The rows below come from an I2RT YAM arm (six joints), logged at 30 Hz.
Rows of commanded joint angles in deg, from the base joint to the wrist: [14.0, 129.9, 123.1, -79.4, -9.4, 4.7]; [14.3, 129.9, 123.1, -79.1, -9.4, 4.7]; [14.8, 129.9, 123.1, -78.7, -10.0, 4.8]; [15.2, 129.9, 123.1, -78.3, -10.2, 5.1]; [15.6, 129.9, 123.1, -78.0, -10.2, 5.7]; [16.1, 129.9, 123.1, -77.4, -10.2, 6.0]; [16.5, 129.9, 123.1, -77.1, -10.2, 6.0]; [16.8, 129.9, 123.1, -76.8, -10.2, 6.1]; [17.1, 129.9, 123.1, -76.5, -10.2, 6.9]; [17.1, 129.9, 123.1, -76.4, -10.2, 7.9]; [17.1, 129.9, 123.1, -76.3, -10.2, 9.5]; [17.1, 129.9, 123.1, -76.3, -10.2, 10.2]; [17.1, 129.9, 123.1, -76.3, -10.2, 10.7]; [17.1, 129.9, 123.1, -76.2, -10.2, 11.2]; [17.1, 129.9, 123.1, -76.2, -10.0, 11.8]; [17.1, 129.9, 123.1, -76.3, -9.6, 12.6]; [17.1, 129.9, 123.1, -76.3, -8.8, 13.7]
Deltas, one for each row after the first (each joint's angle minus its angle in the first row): [0.3, 0.0, 0.0, 0.3, 0.0, 0.0]; [0.8, 0.0, 0.0, 0.7, -0.6, 0.1]; [1.2, 0.0, 0.0, 1.1, -0.8, 0.4]; [1.6, 0.0, 0.0, 1.4, -0.8, 1.0]; [2.1, 0.0, 0.0, 2.0, -0.8, 1.3]; [2.5, 0.0, 0.0, 2.3, -0.8, 1.3]; [2.8, 0.0, 0.0, 2.6, -0.8, 1.4]; [3.1, 0.0, 0.0, 2.9, -0.8, 2.2]; [3.1, 0.0, 0.0, 3.0, -0.8, 3.2]; [3.1, 0.0, 0.0, 3.1, -0.8, 4.8]; [3.1, 0.0, 0.0, 3.1, -0.8, 5.5]; [3.1, 0.0, 0.0, 3.1, -0.8, 6.0]; [3.1, 0.0, 0.0, 3.2, -0.8, 6.5]; [3.1, 0.0, 0.0, 3.2, -0.6, 7.1]; [3.1, 0.0, 0.0, 3.1, -0.2, 7.9]; [3.1, 0.0, 0.0, 3.1, 0.6, 9.0]
